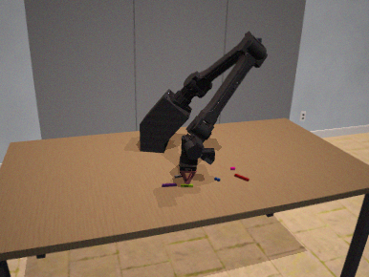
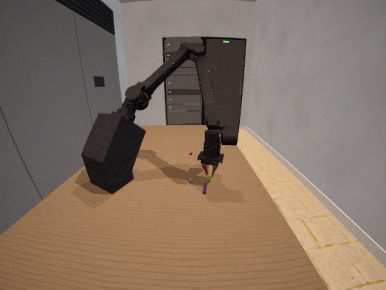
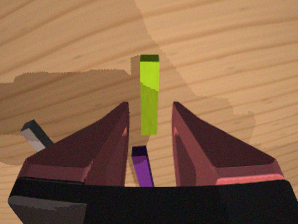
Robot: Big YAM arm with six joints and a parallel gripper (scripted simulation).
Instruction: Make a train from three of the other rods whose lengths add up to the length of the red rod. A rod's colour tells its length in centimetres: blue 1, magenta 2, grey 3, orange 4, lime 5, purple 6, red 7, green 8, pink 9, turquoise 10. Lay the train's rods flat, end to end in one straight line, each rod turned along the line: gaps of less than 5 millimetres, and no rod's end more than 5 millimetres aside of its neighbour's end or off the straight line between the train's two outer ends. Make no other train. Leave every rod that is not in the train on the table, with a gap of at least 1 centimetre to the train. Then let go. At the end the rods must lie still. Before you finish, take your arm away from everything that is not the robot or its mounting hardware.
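Right now my hand is 2 cm above the lime rod. The rest, counted from my hand: grey rod: 9 cm behind, 2 cm below, 1 cm to the right; purple rod: 7 cm to the right, 2 cm below, 2 cm behind; red rod: 26 cm to the left, 2 cm below.
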